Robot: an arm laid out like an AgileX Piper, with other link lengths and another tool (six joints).
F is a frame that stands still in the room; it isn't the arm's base.
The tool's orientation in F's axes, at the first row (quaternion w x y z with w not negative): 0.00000 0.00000 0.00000 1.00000
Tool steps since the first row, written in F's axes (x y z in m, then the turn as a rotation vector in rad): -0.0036 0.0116 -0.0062 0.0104 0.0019 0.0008; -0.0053 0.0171 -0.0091 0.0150 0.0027 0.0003; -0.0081 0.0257 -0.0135 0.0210 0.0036 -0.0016; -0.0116 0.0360 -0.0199 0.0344 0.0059 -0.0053; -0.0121 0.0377 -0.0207 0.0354 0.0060 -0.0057; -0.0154 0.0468 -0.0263 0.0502 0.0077 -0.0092; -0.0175 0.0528 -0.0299 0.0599 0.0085 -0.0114; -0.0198 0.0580 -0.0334 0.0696 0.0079 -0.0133; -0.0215 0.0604 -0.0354 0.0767 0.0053 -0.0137; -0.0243 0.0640 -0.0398 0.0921 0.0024 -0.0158; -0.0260 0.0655 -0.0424 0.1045 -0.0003 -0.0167
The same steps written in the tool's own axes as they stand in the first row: 0.0036 -0.0116 -0.0062 -0.0104 -0.0019 0.0008; 0.0053 -0.0171 -0.0091 -0.0150 -0.0027 0.0003; 0.0081 -0.0257 -0.0135 -0.0210 -0.0036 -0.0016; 0.0116 -0.0360 -0.0199 -0.0344 -0.0059 -0.0053; 0.0121 -0.0377 -0.0207 -0.0354 -0.0060 -0.0057; 0.0154 -0.0468 -0.0263 -0.0502 -0.0077 -0.0092; 0.0175 -0.0528 -0.0299 -0.0599 -0.0085 -0.0114; 0.0198 -0.0580 -0.0334 -0.0696 -0.0079 -0.0133; 0.0215 -0.0604 -0.0354 -0.0767 -0.0053 -0.0137; 0.0243 -0.0640 -0.0398 -0.0921 -0.0024 -0.0158; 0.0260 -0.0655 -0.0424 -0.1045 0.0003 -0.0167
